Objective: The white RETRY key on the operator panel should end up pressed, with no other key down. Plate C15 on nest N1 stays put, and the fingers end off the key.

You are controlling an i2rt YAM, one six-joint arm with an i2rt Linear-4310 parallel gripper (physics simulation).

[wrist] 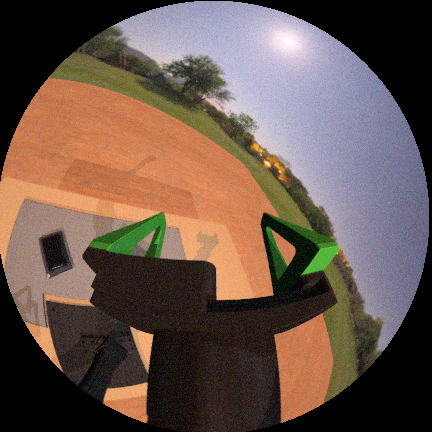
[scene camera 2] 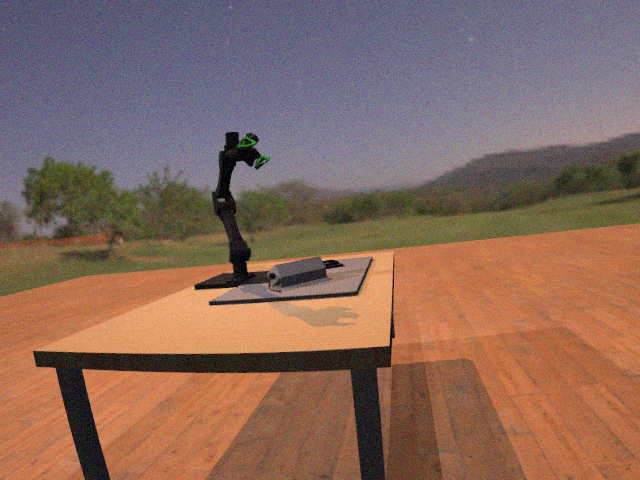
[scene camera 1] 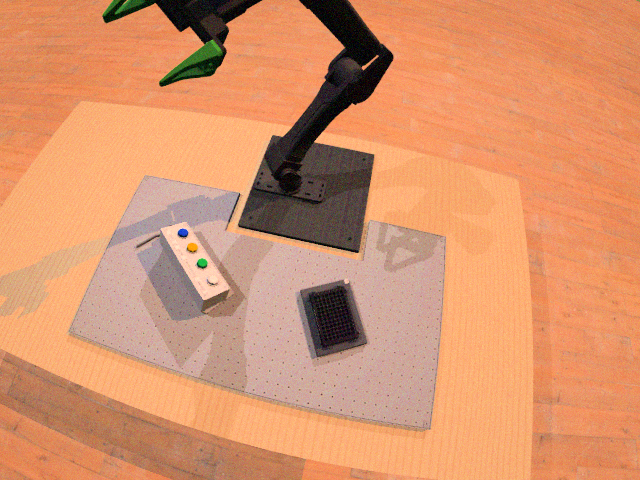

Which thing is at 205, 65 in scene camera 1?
The gripper.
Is the gripper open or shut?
Open.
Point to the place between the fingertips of the gripper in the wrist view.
213, 217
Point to a dark gridded tray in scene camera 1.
333, 316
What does the gripper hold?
Nothing.
